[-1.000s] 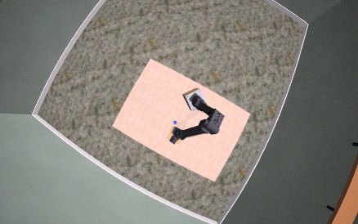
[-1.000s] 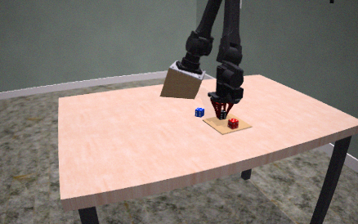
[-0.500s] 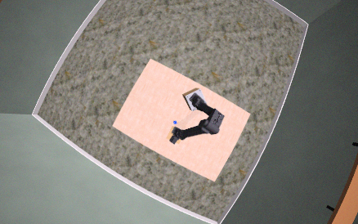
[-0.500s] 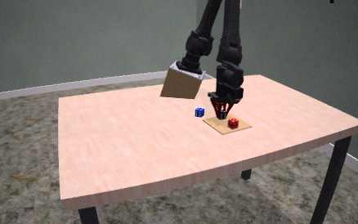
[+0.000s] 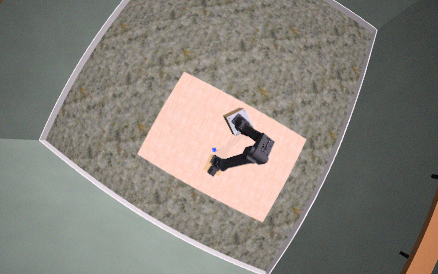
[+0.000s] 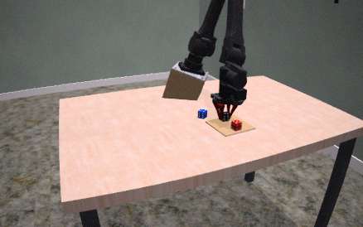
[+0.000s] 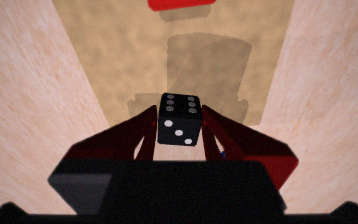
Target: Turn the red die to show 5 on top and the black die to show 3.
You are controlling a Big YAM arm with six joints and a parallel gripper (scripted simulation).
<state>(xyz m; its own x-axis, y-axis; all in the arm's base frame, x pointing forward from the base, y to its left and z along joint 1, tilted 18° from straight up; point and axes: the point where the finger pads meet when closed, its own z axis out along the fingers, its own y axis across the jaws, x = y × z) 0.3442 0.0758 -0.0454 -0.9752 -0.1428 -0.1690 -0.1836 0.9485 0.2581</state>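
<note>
My gripper is now right at the black die. Round my hand: red die 90 mm ahead, 20 mm to the left; then blue die 50 mm behind, 80 mm to the right; then tan mat 40 mm ahead, 10 mm to the left, 10 mm below.
</note>
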